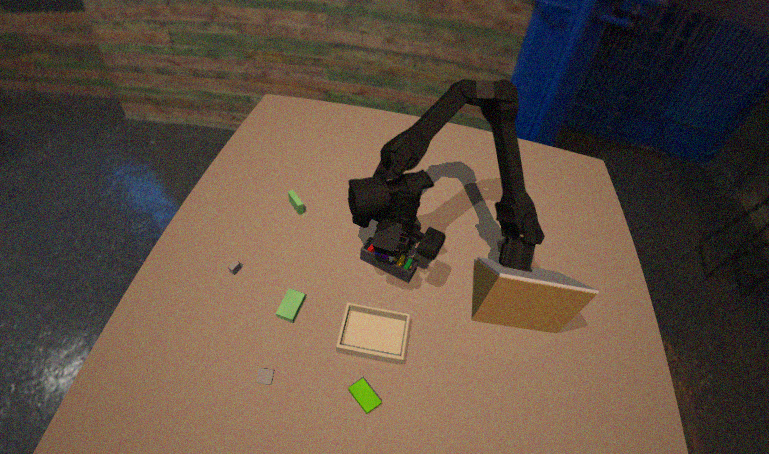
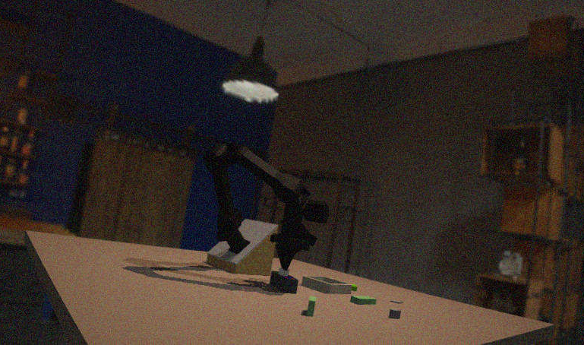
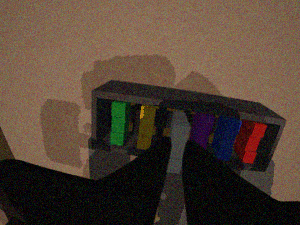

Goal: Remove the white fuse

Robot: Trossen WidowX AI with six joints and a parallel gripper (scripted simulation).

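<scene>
Now: gripper tip 180 mm to the right of the shallow tray and 50 mm above it. From my gripper tip the other things lie so: white fuse: 10 mm below.
</scene>
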